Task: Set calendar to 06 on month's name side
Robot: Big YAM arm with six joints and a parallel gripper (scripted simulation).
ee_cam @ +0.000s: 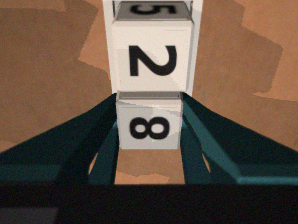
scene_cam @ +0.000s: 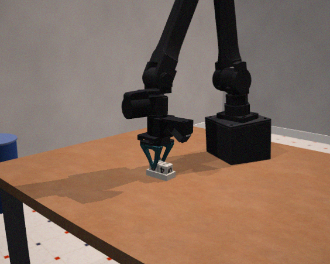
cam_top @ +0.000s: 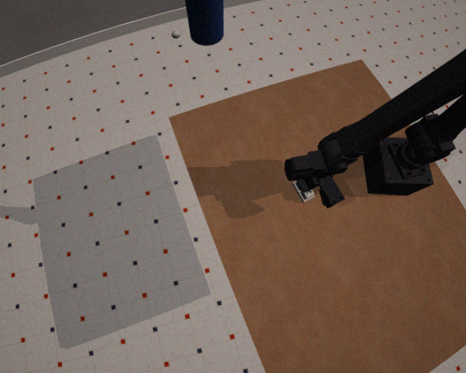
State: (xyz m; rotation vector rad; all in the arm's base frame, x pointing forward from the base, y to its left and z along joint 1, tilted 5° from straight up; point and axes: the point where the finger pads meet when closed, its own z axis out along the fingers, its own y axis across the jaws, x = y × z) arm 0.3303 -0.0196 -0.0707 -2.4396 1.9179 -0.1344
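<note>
Right now the white digit cube is 10 mm below my hand. Round my hand: white tray 20 mm to the left, 20 mm below.
</note>
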